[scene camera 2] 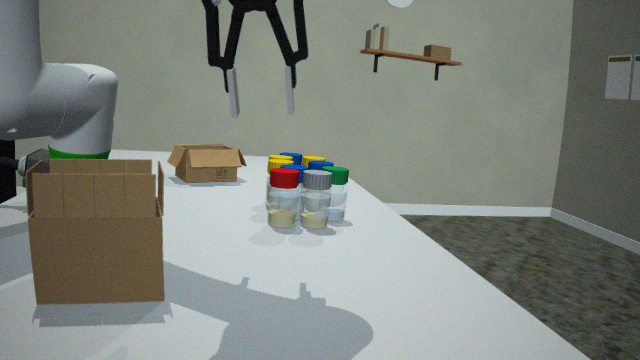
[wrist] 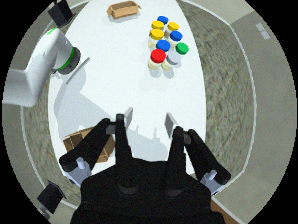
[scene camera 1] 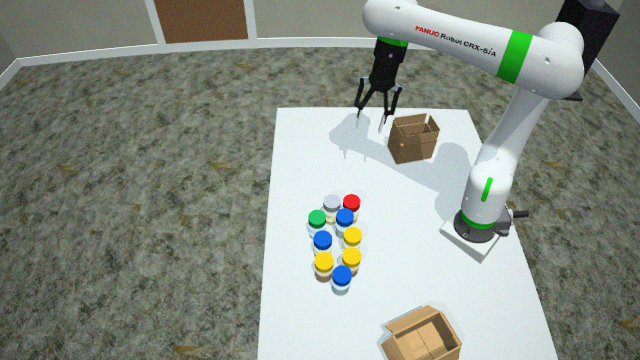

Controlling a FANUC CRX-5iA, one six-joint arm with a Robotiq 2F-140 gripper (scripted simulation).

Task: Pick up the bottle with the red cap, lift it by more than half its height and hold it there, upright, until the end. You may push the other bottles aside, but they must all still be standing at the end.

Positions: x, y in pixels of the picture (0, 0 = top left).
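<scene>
My gripper is visible to me in scene camera 2 [263, 113], and I find it in scene camera 1 and in the wrist view too. On the gripper, [wrist: 222, 176] and [scene camera 1: 363, 80] are the same spot.
</scene>
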